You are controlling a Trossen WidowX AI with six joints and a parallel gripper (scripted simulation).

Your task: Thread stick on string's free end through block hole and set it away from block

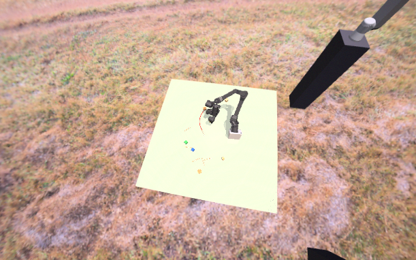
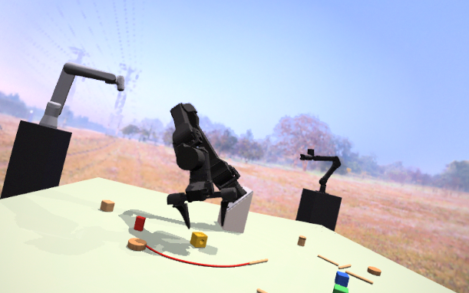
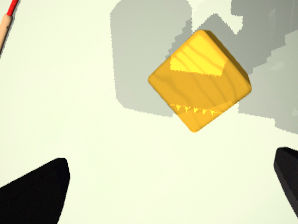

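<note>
Right now the yellow block is 3 cm ahead of my gripper tip, 1 cm to the right of it and 3 cm below it. Round my gripper tip: thin wooden stick: 9 cm ahead, 13 cm to the left, 4 cm below; then red block: 17 cm to the right, 3 cm below; then wooden cube: 11 cm behind, 29 cm to the right, 3 cm below.
</note>
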